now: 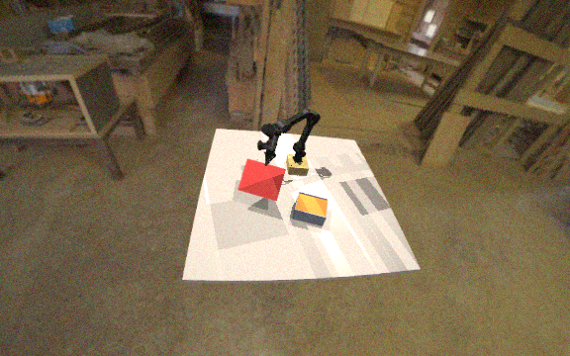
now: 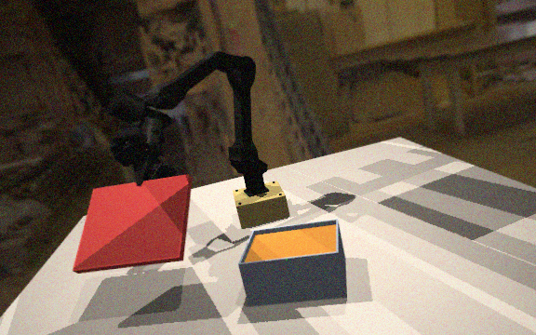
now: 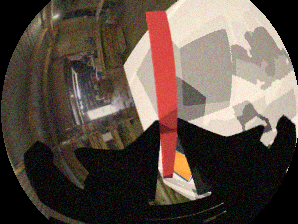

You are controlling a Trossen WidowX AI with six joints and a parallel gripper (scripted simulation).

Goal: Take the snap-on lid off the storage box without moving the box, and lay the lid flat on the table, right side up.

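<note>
Now: the red lid 6 cm ahead of my gripper tip, 3 cm to the right of it and 5 cm below it. From my gripper tip the other things lie so: blue storage box 21 cm ahead, 25 cm to the left, 19 cm below.
</note>
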